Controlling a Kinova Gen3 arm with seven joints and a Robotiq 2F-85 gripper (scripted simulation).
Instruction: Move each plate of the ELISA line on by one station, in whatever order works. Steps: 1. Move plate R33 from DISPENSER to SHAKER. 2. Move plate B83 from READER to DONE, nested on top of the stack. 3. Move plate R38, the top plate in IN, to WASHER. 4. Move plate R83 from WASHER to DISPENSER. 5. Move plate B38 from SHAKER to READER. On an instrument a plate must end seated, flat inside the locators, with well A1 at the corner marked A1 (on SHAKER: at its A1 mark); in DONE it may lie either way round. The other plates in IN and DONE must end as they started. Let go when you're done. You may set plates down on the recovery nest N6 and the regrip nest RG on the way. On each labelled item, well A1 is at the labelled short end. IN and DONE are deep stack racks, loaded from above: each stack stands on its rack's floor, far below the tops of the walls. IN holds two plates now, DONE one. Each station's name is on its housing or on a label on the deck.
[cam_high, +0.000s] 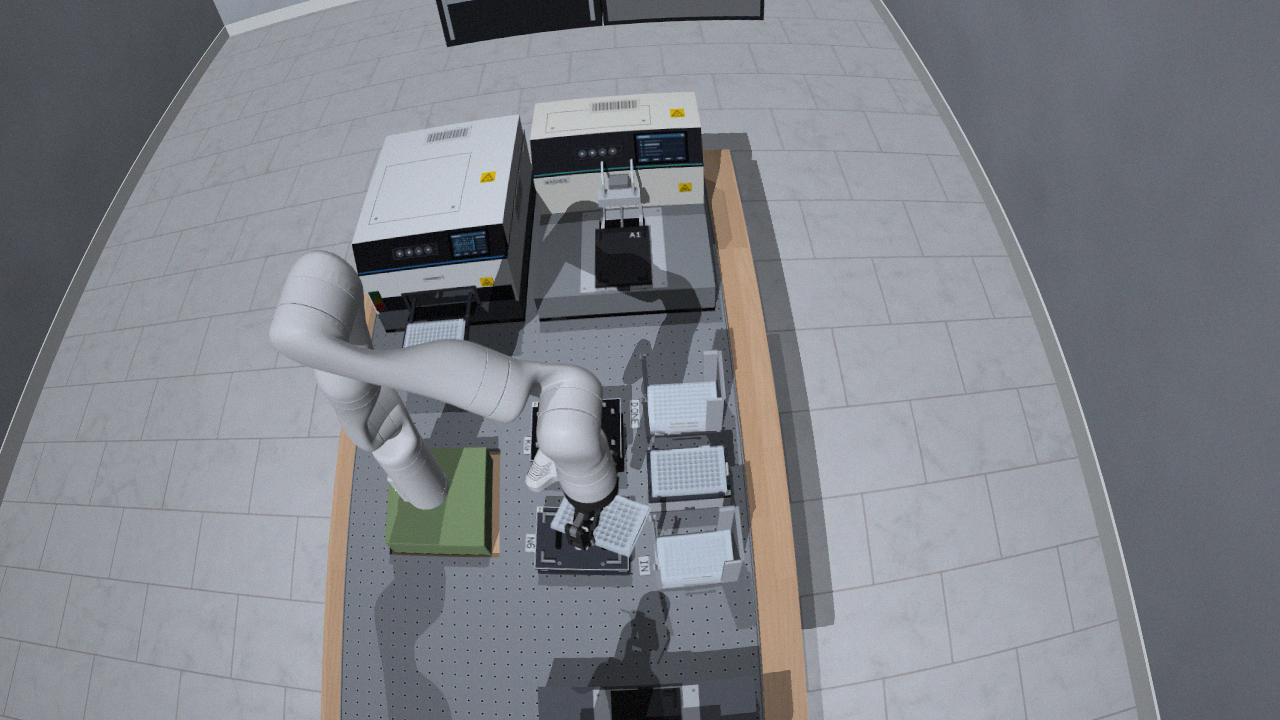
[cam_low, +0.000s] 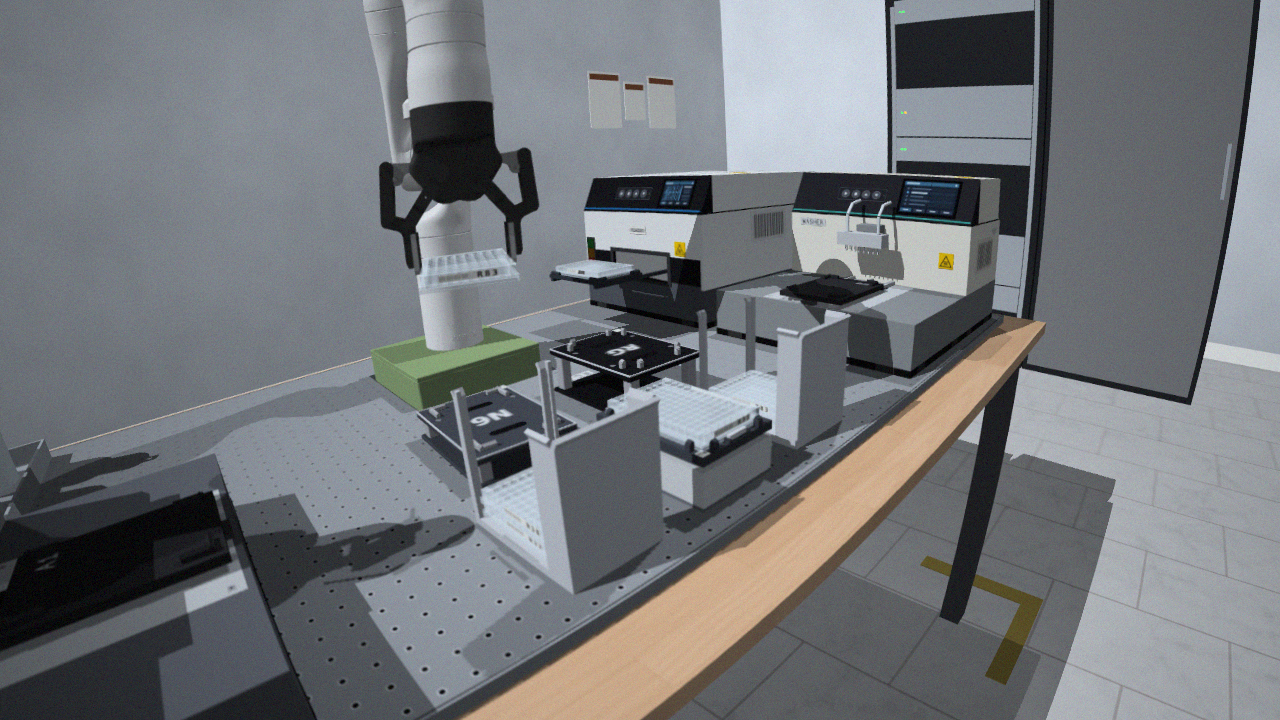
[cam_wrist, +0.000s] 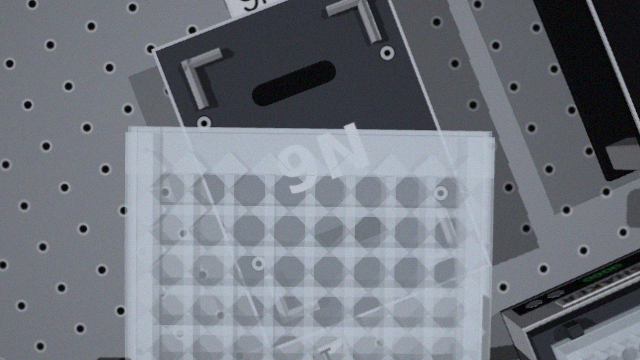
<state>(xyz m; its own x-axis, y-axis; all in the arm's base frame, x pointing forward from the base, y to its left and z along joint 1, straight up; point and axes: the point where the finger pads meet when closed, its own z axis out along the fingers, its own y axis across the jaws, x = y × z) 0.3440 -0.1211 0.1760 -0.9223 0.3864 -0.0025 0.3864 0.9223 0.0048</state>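
Now: hand 430 mm to the left of the dispenser head, 110 mm above it and 60 mm short of it. Also, from my hand: plate R38 (190 mm below, 140 mm ahead, 10 mm to the right); plate R33 (160 mm below, 140 mm to the left, 140 mm ahead); plate R83 (10 mm below).
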